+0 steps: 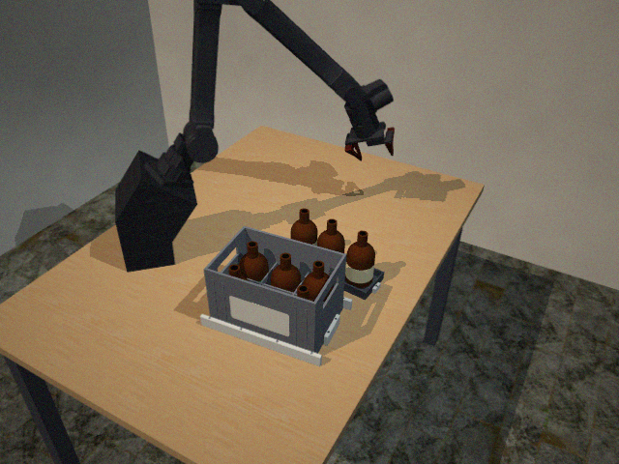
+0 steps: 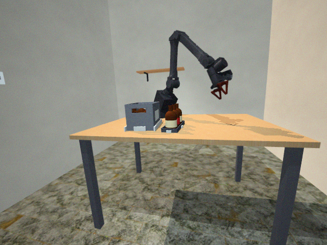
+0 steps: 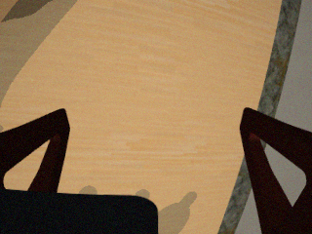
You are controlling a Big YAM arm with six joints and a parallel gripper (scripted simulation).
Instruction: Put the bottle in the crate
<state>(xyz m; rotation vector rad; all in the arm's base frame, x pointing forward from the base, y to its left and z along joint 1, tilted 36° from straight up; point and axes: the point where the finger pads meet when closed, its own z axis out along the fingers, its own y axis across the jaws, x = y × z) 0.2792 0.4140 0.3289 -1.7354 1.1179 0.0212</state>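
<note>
Right now my hand is 120 mm short of the grey crate, 520 mm to the left of it and 120 mm above it. Round my hand: dark tray: 90 mm ahead, 300 mm to the right, 190 mm below.
</note>
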